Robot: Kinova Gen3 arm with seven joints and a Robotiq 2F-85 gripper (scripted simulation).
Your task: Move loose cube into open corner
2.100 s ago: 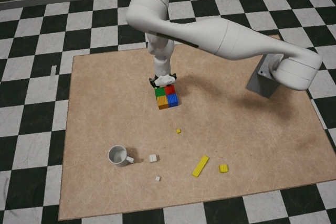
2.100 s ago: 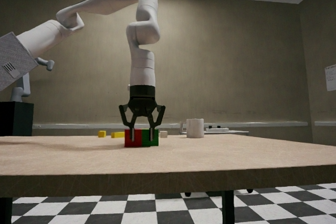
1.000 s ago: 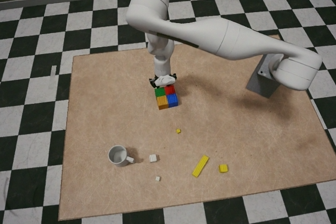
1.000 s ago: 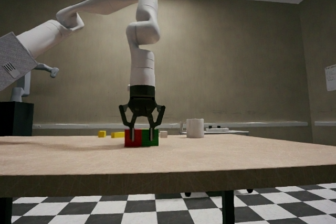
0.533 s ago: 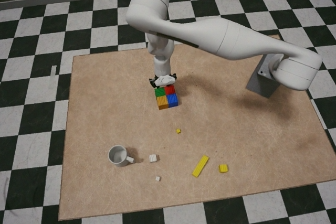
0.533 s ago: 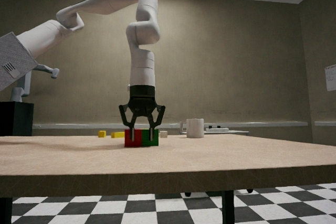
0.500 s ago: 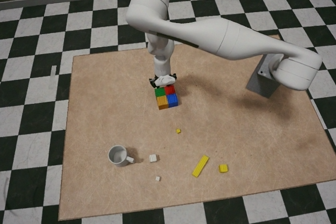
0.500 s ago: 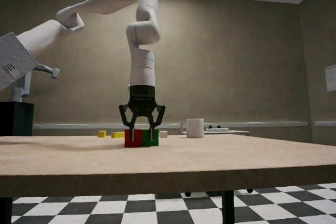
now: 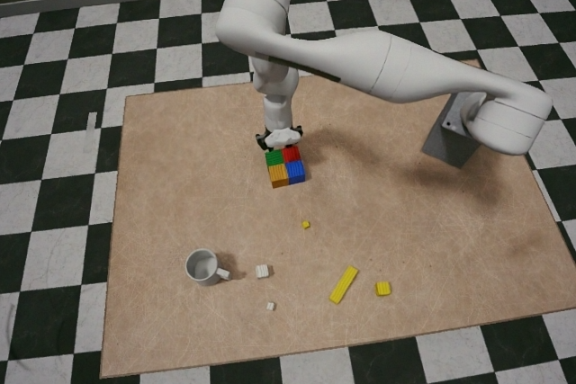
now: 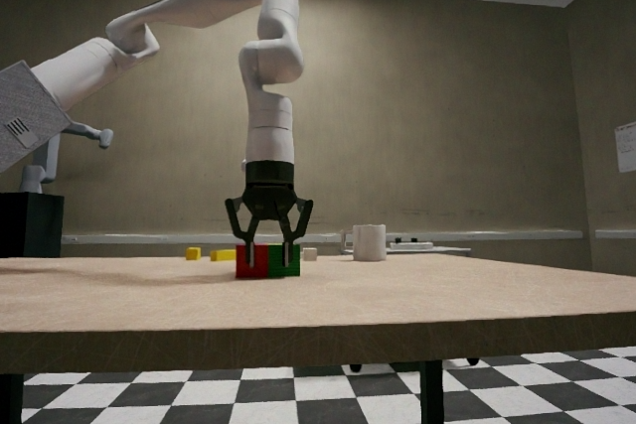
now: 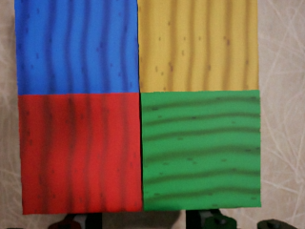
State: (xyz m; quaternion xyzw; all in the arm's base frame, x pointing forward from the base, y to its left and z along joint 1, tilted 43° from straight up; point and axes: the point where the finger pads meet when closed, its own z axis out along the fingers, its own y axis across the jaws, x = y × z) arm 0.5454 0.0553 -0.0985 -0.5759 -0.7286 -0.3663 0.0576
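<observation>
Right now my hand is 1 cm short of the green cube, 4 cm to the right of it and 1 cm above it. Round my hand: red cube (4 cm behind, 3 cm to the left, 1 cm below); blue cube (5 cm behind, 7 cm to the left, 1 cm below); orange cube (1 cm behind, 9 cm to the left, 1 cm below).
</observation>
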